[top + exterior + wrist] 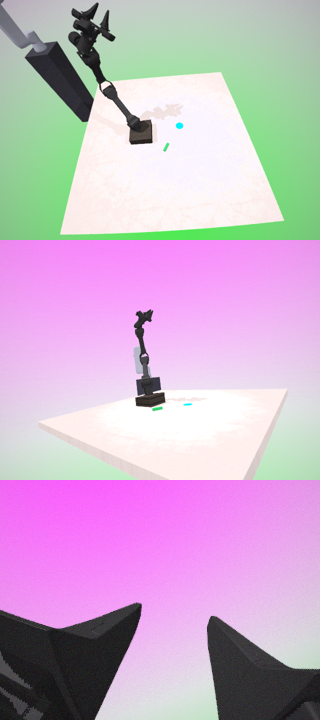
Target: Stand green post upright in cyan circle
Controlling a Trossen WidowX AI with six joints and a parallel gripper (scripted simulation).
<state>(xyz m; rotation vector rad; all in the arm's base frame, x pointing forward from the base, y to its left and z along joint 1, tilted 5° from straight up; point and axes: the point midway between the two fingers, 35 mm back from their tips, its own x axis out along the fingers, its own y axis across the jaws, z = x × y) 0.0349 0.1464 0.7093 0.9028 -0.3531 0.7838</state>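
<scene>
The green post is 220 mm ahead of my gripper tip, 300 mm to the right of it and 790 mm below it. Also, from my gripper tip: cyan circle: 340 mm ahead, 120 mm to the right, 800 mm below.
</scene>
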